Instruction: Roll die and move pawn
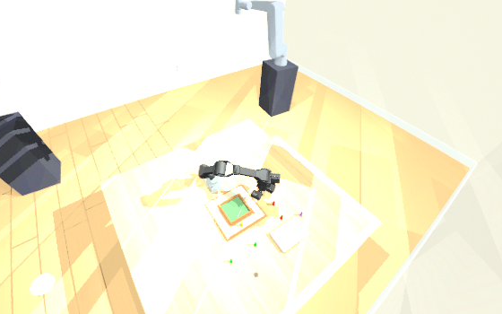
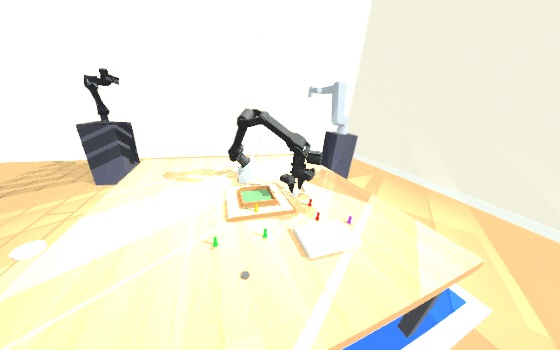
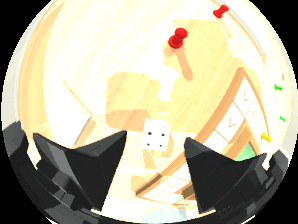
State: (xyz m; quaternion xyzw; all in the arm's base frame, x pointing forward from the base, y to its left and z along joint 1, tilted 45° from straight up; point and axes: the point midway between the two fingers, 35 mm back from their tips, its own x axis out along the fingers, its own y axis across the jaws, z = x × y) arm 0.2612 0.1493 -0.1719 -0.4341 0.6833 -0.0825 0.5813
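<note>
Right now my gripper tip is 2 cm above the white die. Also, from my gripper tip: white slab: 31 cm ahead, 2 cm below, 1 cm to the left; then yellow pawn: 21 cm to the right, 12 cm ahead; then purple pawn: 24 cm ahead, 15 cm to the left, 1 cm below.
</note>
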